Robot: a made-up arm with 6 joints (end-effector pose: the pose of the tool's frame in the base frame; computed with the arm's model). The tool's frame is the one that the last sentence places.
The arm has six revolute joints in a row. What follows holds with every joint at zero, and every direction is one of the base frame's.
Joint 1 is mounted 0.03 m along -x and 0.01 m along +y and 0.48 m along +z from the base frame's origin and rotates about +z.
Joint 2 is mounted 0.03 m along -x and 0.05 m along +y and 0.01 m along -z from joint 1 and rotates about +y.
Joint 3 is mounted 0.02 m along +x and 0.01 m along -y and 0.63 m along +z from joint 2 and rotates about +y.
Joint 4 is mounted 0.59 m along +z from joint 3 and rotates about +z.
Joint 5 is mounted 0.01 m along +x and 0.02 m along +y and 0.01 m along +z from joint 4 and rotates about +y.
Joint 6 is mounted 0.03 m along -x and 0.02 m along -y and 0.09 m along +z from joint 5 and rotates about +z.
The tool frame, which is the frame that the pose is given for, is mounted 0.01 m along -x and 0.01 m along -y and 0.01 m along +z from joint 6; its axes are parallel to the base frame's.
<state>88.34 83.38 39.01 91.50 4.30 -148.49</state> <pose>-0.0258 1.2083 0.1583 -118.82 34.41 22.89</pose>
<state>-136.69 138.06 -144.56 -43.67 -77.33 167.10</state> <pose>-0.1353 -0.2386 0.5816 -12.79 81.32 -13.96</pose>
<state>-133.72 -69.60 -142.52 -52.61 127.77 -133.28</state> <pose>0.2053 0.3096 0.1910 -12.42 99.63 129.43</pose>
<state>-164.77 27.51 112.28 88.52 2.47 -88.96</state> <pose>-0.7399 -0.1982 0.4905 160.75 23.41 -58.42</pose>
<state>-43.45 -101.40 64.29 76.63 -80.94 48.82</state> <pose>-0.8019 0.6667 0.8285 -47.58 -92.77 86.98</pose>
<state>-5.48 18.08 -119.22 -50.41 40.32 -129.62</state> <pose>-0.5340 0.0682 0.9705 96.63 22.92 -126.27</pose>
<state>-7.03 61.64 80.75 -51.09 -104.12 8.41</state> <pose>0.8826 -0.0086 0.3603 -38.34 41.22 29.78</pose>
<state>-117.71 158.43 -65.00 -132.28 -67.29 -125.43</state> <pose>-0.3064 -0.7329 -0.2336 135.28 -4.57 38.17</pose>
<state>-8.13 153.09 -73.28 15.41 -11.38 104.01</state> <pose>0.8810 -0.0941 0.0460 72.12 32.38 93.86</pose>
